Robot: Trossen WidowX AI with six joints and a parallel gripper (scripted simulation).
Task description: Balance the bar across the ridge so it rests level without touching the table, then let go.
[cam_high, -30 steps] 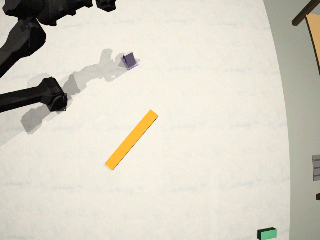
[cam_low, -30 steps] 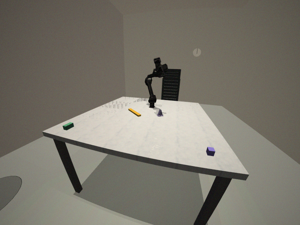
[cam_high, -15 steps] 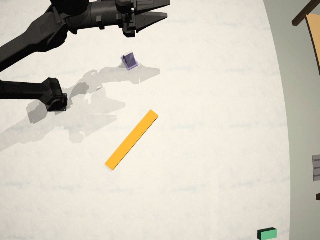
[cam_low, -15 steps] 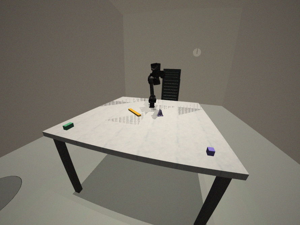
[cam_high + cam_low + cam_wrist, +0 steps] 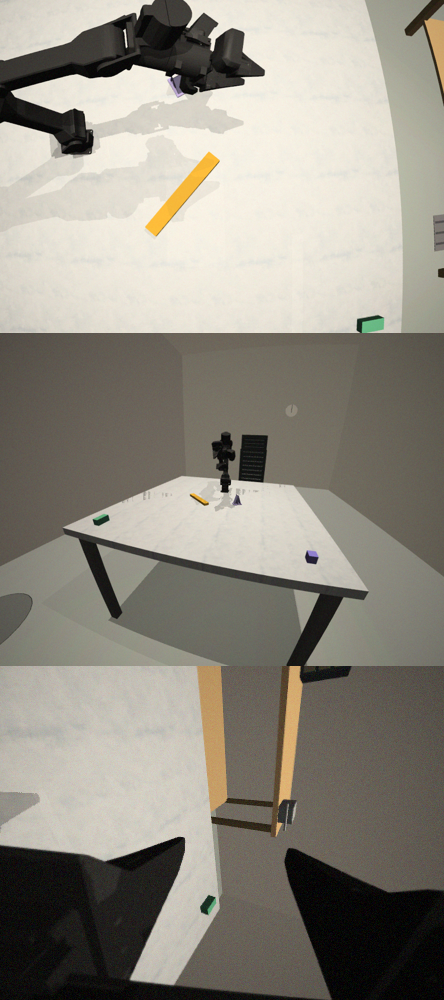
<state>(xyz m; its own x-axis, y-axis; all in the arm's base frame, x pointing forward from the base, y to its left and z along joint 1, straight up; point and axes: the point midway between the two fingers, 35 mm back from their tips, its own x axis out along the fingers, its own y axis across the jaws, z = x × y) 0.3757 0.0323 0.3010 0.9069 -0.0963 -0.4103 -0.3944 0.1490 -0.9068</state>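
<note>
The orange bar is 14 cm behind my gripper tip, 16 cm to the right of it and 28 cm below it. From my gripper tip the other things lie so: purple cube: 33 cm ahead, 47 cm to the left, 27 cm below; then green block: 33 cm ahead, 53 cm to the right, 27 cm below.
</note>
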